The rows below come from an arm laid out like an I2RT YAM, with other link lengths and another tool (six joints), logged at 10 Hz.
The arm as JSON. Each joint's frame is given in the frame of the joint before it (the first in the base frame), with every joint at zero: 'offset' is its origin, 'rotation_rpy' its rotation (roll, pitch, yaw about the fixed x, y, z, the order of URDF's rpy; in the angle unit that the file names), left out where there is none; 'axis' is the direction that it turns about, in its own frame. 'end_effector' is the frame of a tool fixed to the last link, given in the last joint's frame.
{
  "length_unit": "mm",
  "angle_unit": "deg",
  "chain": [
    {
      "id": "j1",
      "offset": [
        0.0,
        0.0,
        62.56
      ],
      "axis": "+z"
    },
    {
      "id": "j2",
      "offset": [
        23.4,
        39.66,
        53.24
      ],
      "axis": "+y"
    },
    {
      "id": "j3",
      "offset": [
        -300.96,
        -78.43,
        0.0
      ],
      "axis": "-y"
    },
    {
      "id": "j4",
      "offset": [
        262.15,
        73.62,
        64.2
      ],
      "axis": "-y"
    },
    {
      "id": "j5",
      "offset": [
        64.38,
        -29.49,
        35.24
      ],
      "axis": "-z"
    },
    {
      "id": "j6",
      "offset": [
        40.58,
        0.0,
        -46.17
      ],
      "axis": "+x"
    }
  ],
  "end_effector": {
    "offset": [
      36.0,
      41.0,
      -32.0
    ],
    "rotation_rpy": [
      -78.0,
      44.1,
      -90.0
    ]
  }
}
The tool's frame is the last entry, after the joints.
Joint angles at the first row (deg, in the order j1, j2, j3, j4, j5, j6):
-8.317 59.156 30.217 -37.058 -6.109 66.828
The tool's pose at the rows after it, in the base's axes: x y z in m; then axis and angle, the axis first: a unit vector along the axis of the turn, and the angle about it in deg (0 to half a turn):
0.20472 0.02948 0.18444 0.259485 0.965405 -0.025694 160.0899
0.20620 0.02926 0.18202 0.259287 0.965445 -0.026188 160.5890
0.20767 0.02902 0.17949 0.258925 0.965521 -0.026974 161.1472
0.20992 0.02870 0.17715 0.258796 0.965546 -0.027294 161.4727
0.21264 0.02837 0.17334 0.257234 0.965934 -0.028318 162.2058
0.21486 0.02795 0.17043 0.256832 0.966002 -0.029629 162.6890
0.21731 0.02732 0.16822 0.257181 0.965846 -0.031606 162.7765
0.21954 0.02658 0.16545 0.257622 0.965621 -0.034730 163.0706
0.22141 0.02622 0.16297 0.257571 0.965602 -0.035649 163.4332
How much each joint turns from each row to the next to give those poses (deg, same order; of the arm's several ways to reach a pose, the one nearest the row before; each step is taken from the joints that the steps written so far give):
0.003 0.328 0.001 0.087 0.023 0.002
-0.002 0.808 -0.066 0.371 -0.001 -0.002
-0.003 0.852 -0.044 0.327 0.021 -0.024
0.004 0.939 -0.022 0.634 0.001 0.003
0.000 1.421 0.000 0.656 0.000 -0.153
-0.002 1.074 0.000 0.570 0.087 -0.045
0.002 0.874 0.000 0.766 0.219 0.001
0.000 0.961 0.000 0.633 0.328 0.000
-0.001 0.895 0.001 0.522 0.065 -0.001

